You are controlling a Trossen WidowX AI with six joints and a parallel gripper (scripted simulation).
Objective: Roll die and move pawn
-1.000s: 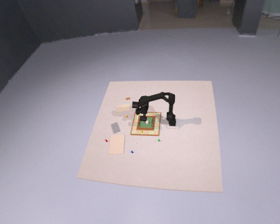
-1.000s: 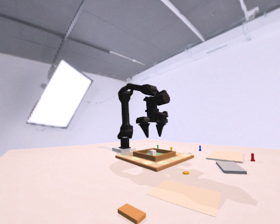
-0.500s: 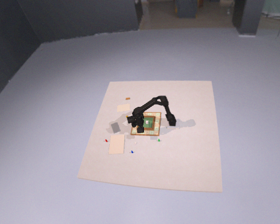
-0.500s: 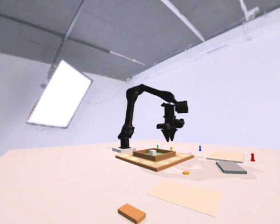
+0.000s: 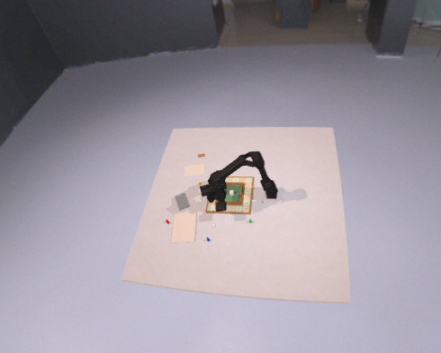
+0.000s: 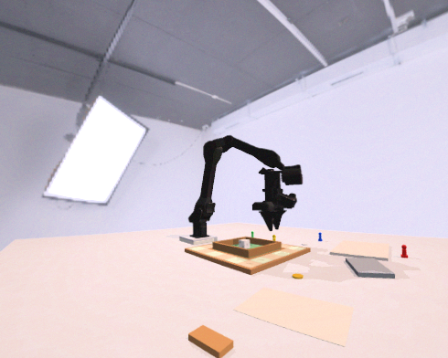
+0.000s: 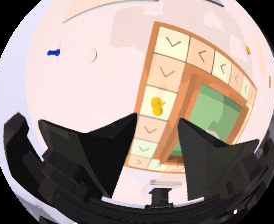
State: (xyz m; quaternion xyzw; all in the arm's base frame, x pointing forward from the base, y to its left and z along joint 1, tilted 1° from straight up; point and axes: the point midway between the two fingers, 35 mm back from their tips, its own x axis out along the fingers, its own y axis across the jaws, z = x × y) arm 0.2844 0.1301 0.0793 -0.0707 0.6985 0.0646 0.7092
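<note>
The yellow pawn lies 30 mm below my gripper tip. Also, from my gripper tip: white die 30 mm behind, 120 mm to the right, 30 mm below; blue pawn 60 mm ahead, 220 mm to the left, 40 mm below; green pawn 180 mm behind, 70 mm to the left, 40 mm below.
</note>
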